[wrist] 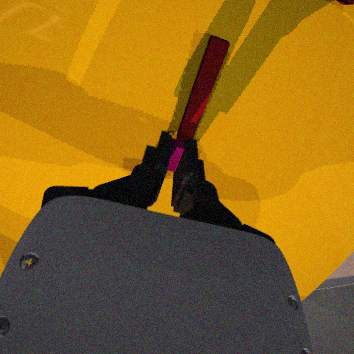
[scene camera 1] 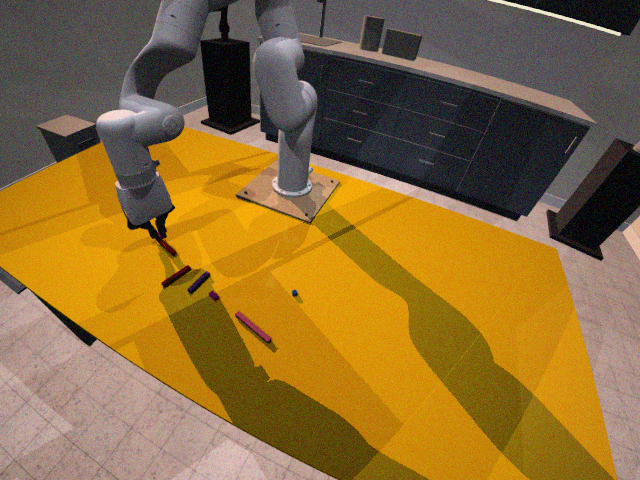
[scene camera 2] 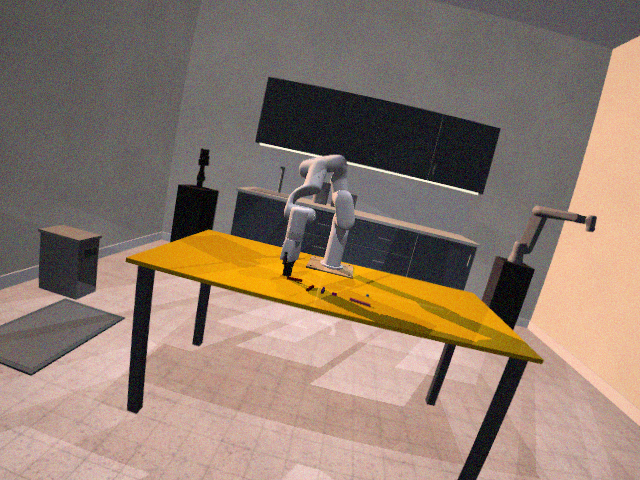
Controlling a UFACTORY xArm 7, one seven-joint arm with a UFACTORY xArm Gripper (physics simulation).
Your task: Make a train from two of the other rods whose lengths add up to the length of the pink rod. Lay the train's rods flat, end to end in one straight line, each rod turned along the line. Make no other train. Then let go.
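Places are measured from the arm's base along level axes (x ahead, y right, z down), in metres.
Pixels of known places: gripper, fingertip midpoint: (wrist: 172,151) (scene camera 1: 159,237) (scene camera 2: 286,275); arm's base, origin of the base link: (scene camera 1: 291,186) (scene camera 2: 331,265).
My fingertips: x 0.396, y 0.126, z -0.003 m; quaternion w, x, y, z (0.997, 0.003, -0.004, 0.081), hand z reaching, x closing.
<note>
For each thing: its top centre in the pictures, then the offset to it from my fingertips. Level surfaces: height alone.
- dark red rod, middle of its top: (scene camera 1: 176,274) (scene camera 2: 310,286) dx +0.053, dy -0.127, dz +0.000 m
- purple rod, middle of its top: (scene camera 1: 198,280) (scene camera 2: 323,289) dx +0.034, dy -0.179, dz +0.000 m
- longer pink rod, middle of its top: (scene camera 1: 252,325) (scene camera 2: 360,301) dx +0.048, dy -0.343, dz +0.000 m
- small blue piece, middle of its top: (scene camera 1: 294,291) (scene camera 2: 367,294) dx -0.066, dy -0.364, dz +0.000 m
- yellow table, its level: dz +0.010 m
My gripper (scene camera 1: 158,233) (scene camera 2: 287,275) (wrist: 172,151) is shut on a short magenta rod (wrist: 175,158), low over the table. A red rod (scene camera 1: 166,245) (scene camera 2: 295,280) (wrist: 204,90) lies flat, roughly in line with the held rod. Its near end is at the fingertips; the fingers hide whether the two ends touch. A dark red rod (scene camera 1: 176,276) (scene camera 2: 310,287) and a purple rod (scene camera 1: 199,282) (scene camera 2: 323,290) lie side by side, apart. Another short magenta rod (scene camera 1: 214,295) (scene camera 2: 334,293) lies near them. The longer pink rod (scene camera 1: 253,327) (scene camera 2: 360,302) lies apart from the others.
A small blue piece (scene camera 1: 294,292) (scene camera 2: 367,295) lies on the yellow table (scene camera 1: 465,289) (scene camera 2: 232,258), to the right of the rods in scene camera 1. The arm's base plate (scene camera 1: 253,193) (scene camera 2: 314,265) is behind the rods. Arm shadows cross the table.
</note>
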